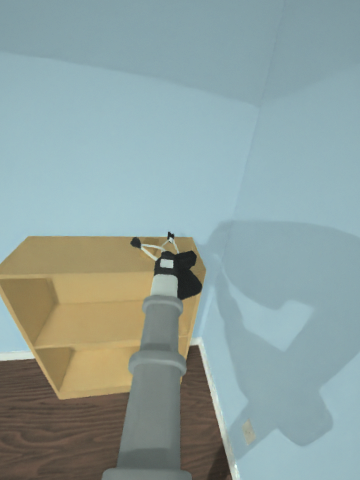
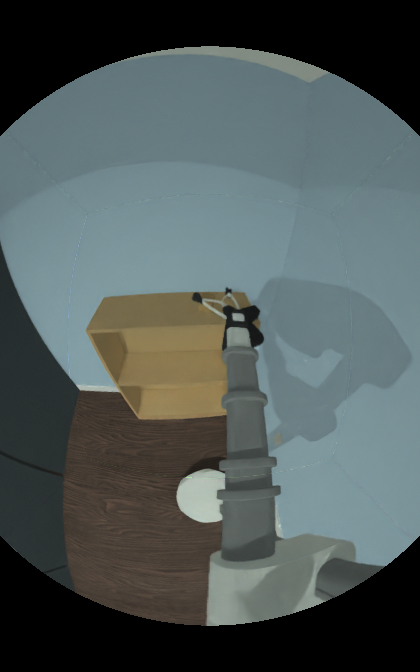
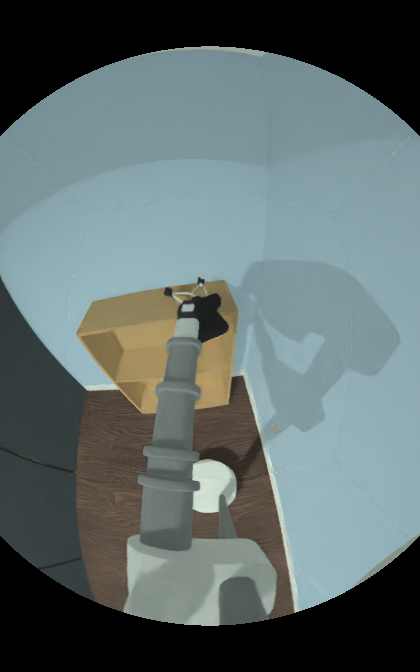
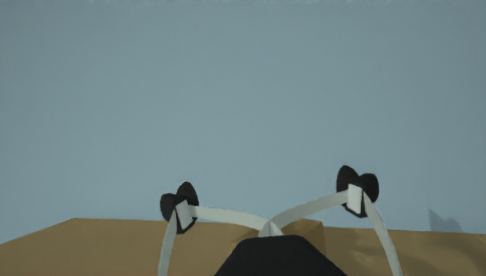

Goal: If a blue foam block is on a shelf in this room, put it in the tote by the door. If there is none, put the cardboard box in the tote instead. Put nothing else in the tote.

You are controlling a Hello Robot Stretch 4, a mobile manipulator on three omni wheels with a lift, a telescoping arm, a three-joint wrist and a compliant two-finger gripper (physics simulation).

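Frame: origin at the robot's base, x right, y down, z ahead, level; millimetres.
Where they show: gripper, fingertip midpoint: (image 1: 151, 236) (image 4: 265, 190).
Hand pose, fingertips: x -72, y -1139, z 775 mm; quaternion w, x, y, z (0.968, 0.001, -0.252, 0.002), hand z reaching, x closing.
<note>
Things, the pixels of their centre, and the offset from my fingertips. "spot": a spot on its surface instead. Level surfaces: height alone.
- small tan cardboard box at the middle of its body: (image 4: 281, 253) (image 1: 149, 247) dx -13, dy +81, dz +41 mm
- wooden bookcase at a spot on its surface: (image 4: 100, 240) spot: dx -362, dy +106, dz +29 mm
- dark wood floor at its surface level: dy +1166 mm
My gripper (image 1: 153, 239) (image 2: 213, 294) (image 3: 185, 286) (image 4: 265, 190) is open, its two black fingertips wide apart over the right part of the bookcase top, near the back wall. A small tan cardboard box (image 1: 152, 242) (image 4: 311, 232) is on that top, below the spread fingers and partly hidden by them and by the gripper body. It is not gripped. The wooden bookcase (image 1: 75, 255) (image 2: 140, 312) (image 3: 125, 312) (image 4: 100, 240) has two open compartments; my arm hides part of them. No blue foam block shows in their visible parts. The tote does not show.
Blue walls (image 1: 125, 150) (image 2: 190, 240) (image 3: 175, 230) meet in a corner close to the right of the bookcase. My grey telescoping arm (image 1: 152, 405) (image 2: 245, 430) (image 3: 172, 425) reaches over the dark wood floor (image 1: 45, 425) (image 2: 130, 475). A white round object (image 2: 200, 495) (image 3: 215, 485) is low beside the arm.
</note>
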